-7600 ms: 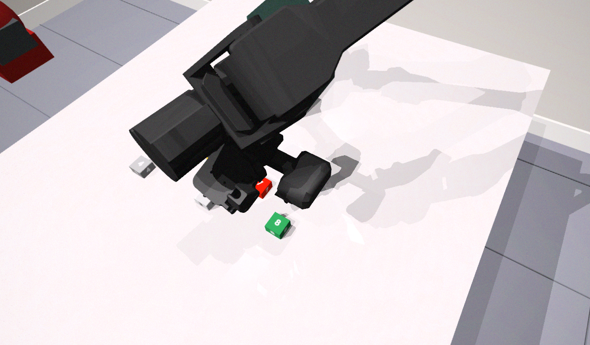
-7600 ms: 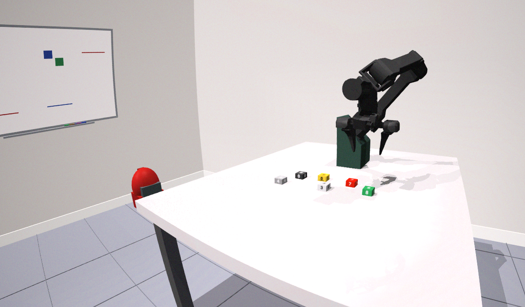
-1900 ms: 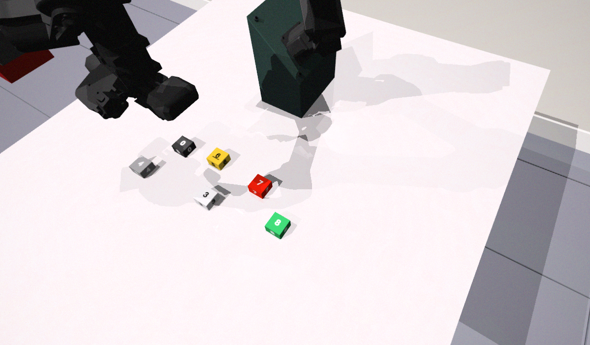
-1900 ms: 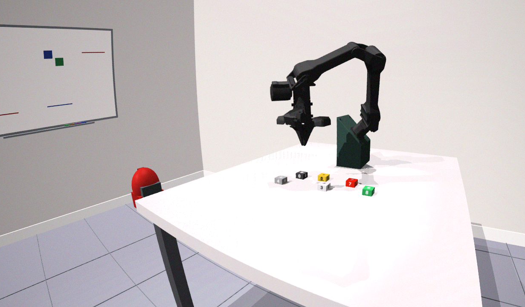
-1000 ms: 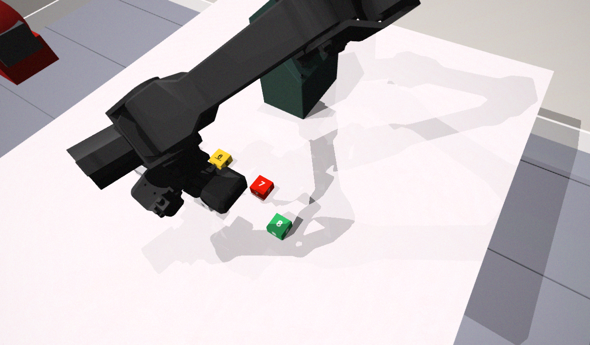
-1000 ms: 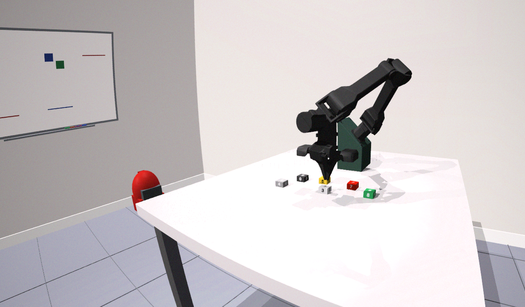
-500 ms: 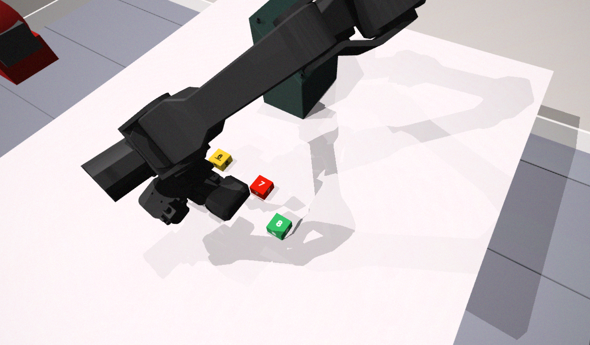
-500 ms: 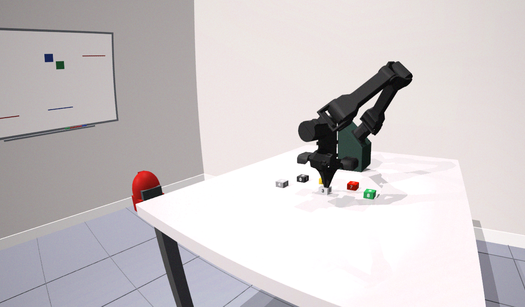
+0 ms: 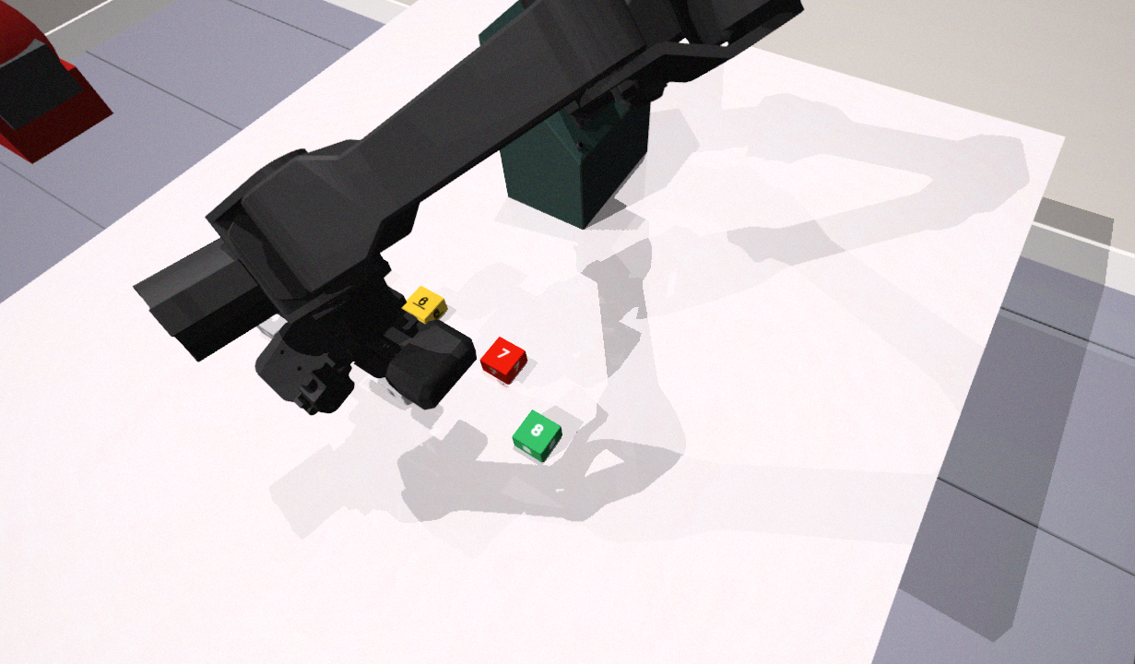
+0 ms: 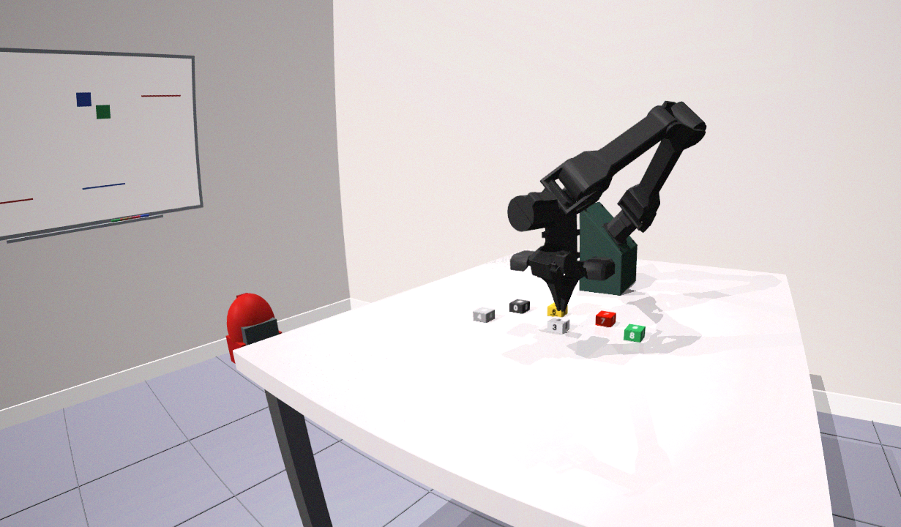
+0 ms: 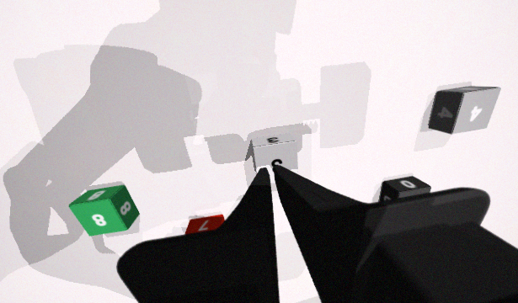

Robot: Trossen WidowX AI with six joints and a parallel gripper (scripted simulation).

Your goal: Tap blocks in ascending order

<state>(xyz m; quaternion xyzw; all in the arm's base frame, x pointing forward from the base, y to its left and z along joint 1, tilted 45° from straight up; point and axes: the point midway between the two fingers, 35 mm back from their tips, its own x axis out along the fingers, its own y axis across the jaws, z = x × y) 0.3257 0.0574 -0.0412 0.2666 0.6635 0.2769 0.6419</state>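
Now: gripper tip 3 cm above the white 3 block, 1 cm to the left of it and 1 cm past it. Also, from my gripper tip: yellow 6 block 8 cm behind, 5 cm to the right, 3 cm below; green 8 block 14 cm to the left, 3 cm below, 3 cm behind; red 7 block 8 cm behind, 6 cm to the left, 3 cm below.
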